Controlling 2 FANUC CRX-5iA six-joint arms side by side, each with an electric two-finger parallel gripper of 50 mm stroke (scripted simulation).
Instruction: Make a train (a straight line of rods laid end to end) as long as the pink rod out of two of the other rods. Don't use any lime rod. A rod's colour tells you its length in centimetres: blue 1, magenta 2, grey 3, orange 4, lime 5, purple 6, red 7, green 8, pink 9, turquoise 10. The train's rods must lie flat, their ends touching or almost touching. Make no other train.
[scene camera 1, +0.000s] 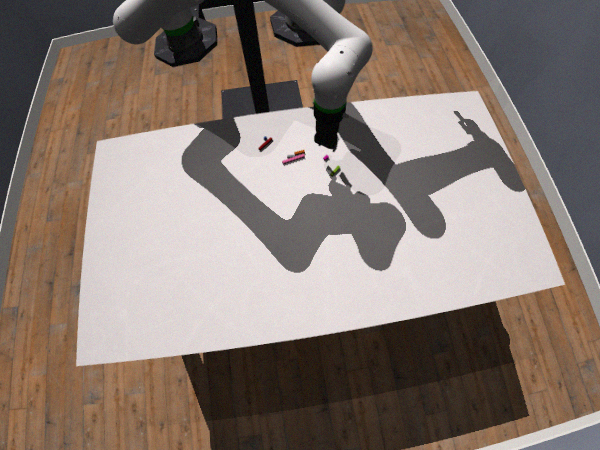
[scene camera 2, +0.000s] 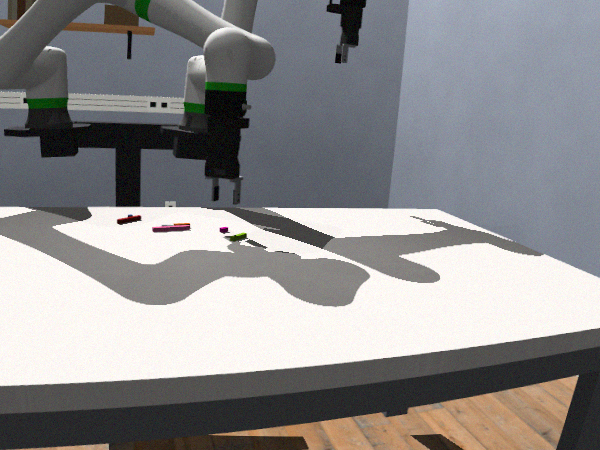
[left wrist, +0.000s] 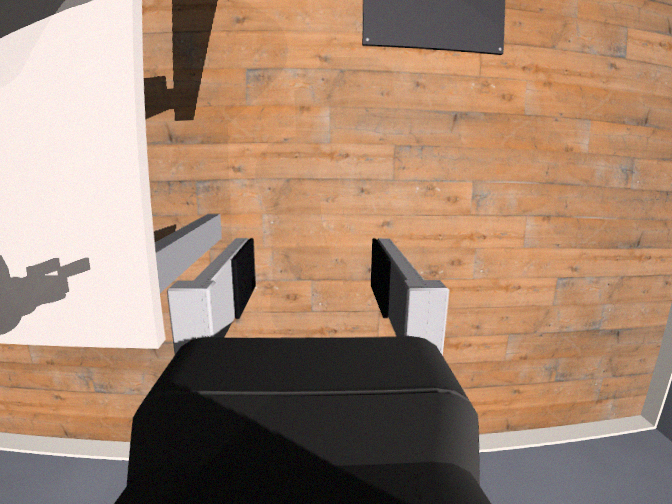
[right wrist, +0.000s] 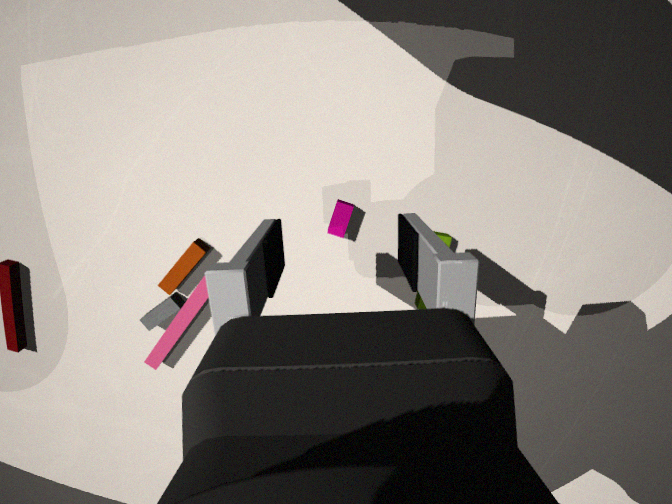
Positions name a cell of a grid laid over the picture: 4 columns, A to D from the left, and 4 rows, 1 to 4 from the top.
In view: my left gripper (scene camera 2: C1), my right gripper (scene camera 2: B2), a pink rod (right wrist: B3), an orange rod (right wrist: B2) and a grey rod (right wrist: B3).
My left gripper also shows in the left wrist view (left wrist: B3). My right gripper also shows in the right wrist view (right wrist: C2). The left wrist view misses the pink rod: it is out of frame. The left wrist view misses the orange rod: it is out of frame.
